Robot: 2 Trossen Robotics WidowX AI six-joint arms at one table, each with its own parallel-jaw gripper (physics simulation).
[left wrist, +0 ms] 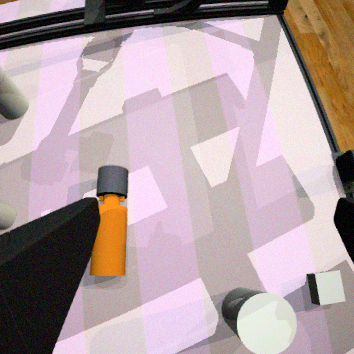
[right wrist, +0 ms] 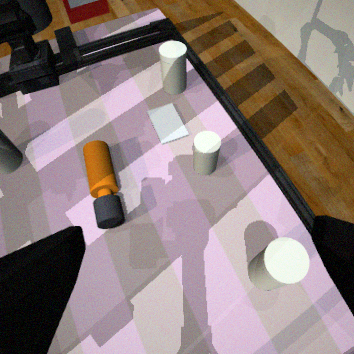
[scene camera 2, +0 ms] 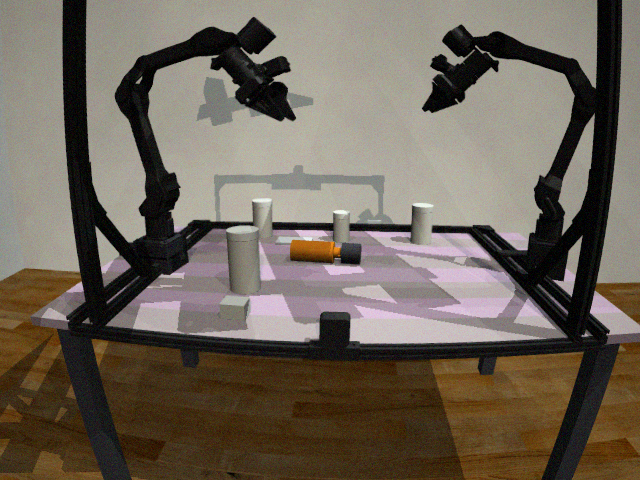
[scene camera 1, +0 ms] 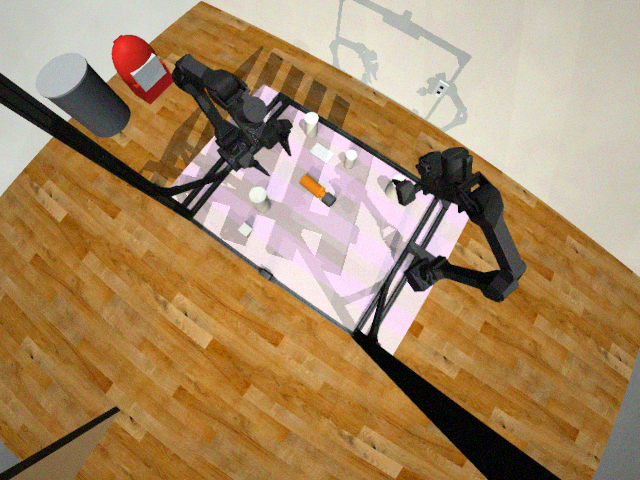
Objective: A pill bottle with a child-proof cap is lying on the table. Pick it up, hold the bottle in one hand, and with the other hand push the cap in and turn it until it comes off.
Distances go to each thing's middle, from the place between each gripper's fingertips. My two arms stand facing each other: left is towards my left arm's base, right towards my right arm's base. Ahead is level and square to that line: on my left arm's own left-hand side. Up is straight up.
Now: right hand 350 mm above the dark cap [left wrist: 111, 179], 190 mm to the right of it and 70 mm past it. From my right hand the other things lie so: flat white tile [right wrist: 165, 120]: 380 mm below, 350 mm to the left, 110 mm ahead; small white block [left wrist: 324, 285]: 400 mm to the left, 380 mm behind, 360 mm below; orange pill bottle [scene camera 2: 300, 250]: 350 mm below, 250 mm to the left, 60 mm behind.
The orange pill bottle lies 120 mm ahead of my left hand, 70 mm to the right of it and 320 mm below it. From my left hand the other things lie so: flat white tile: 290 mm ahead, 20 mm to the left, 340 mm below; then dark cap: 110 mm ahead, 140 mm to the right, 320 mm below; then small white block: 200 mm behind, 80 mm to the left, 330 mm below.
